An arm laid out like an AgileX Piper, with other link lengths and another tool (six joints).
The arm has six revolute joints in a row. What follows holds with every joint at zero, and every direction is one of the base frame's. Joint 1 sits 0.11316 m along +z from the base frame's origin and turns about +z. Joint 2 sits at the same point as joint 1 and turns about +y. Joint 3 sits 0.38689 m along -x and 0.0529 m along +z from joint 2 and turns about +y. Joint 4 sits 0.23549 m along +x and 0.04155 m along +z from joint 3 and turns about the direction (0.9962, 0, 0.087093). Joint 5 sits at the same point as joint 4 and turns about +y. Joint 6 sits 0.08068 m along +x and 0.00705 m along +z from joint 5 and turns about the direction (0.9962, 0, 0.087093). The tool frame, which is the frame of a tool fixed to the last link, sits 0.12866 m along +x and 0.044 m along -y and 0.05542 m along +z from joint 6; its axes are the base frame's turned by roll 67.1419, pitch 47.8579 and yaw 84.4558 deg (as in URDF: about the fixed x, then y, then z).
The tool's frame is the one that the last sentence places.
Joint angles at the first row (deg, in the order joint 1, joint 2, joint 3, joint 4, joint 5, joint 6):
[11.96 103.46 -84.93 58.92 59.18 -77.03]
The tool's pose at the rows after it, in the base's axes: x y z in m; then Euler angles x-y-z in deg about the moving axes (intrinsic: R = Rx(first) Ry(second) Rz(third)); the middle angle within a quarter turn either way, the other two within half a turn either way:
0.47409, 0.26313, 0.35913, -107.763, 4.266, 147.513
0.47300, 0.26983, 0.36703, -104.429, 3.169, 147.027
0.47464, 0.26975, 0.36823, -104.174, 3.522, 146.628
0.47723, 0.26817, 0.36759, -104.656, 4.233, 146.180
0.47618, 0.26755, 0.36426, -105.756, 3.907, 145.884
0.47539, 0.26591, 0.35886, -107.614, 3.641, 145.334
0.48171, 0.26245, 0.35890, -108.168, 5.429, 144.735
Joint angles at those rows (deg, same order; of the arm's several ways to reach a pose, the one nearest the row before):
[11.96 104.29 -84.93 63.12 60.28 -79.67]
[11.96 104.76 -84.93 67.03 61.50 -81.98]
[11.96 104.81 -84.93 67.46 61.10 -82.49]
[11.96 104.81 -84.93 67.10 60.24 -82.69]
[11.96 104.81 -84.93 65.90 60.34 -82.69]
[11.96 104.81 -84.93 63.92 60.23 -82.69]
[11.96 104.81 -84.93 63.59 58.29 -82.83]

